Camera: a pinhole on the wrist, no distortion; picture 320 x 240 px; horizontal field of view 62.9 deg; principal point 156.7 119.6 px. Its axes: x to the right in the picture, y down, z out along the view. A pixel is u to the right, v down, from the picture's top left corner.
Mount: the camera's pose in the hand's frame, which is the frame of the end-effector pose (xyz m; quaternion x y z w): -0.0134 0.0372 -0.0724 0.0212 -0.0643 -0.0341 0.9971
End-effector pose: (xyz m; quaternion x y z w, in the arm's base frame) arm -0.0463 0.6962 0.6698 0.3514 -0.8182 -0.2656 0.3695
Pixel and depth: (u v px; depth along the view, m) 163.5 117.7 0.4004
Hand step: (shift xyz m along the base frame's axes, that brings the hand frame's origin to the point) -0.2380 0.1108 -0.2010
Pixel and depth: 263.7 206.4 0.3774
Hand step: -0.3578 0.0649 -0.0554
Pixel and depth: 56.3 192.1 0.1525
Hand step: -0.0450 0.1285 -0.0259
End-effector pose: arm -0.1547 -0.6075 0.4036 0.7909 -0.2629 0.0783 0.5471
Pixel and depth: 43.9 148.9 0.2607
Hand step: -0.1936 -0.1221 -0.0787
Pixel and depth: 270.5 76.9 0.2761
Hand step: 0.0349 -0.2093 -0.0779
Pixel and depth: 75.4 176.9 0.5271
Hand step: -0.3441 -0.3537 -0.1477
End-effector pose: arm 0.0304 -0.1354 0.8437 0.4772 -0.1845 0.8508 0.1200
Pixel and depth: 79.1 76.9 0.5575
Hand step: 0.5047 -0.1452 0.0107
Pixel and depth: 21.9 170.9 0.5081
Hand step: 0.4285 -0.3044 -0.1194
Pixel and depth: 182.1 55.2 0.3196
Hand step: 0.2239 -0.0554 0.1025
